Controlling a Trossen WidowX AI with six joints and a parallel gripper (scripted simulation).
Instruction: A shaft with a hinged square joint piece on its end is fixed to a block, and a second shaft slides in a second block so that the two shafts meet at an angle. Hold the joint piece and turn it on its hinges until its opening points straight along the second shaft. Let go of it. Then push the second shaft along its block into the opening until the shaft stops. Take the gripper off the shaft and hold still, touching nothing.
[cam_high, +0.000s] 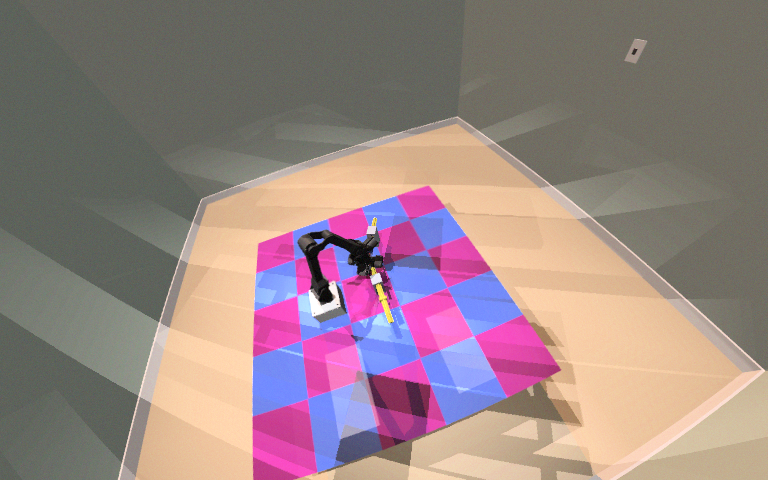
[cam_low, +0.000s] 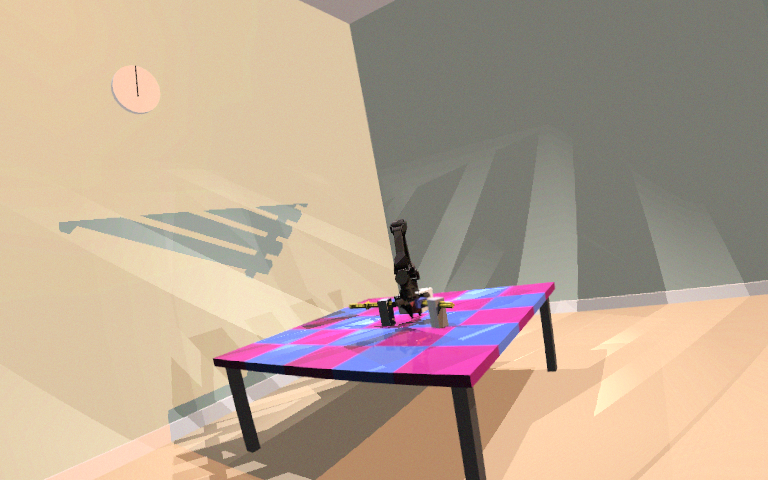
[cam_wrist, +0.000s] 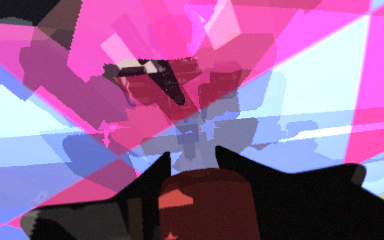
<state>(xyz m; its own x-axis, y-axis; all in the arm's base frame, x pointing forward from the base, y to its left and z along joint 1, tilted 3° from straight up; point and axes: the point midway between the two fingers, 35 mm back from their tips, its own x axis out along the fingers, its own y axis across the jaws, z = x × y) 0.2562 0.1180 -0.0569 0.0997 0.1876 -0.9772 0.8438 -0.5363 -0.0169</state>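
Right now my gripper tip is 5 cm below the red-orange joint piece.
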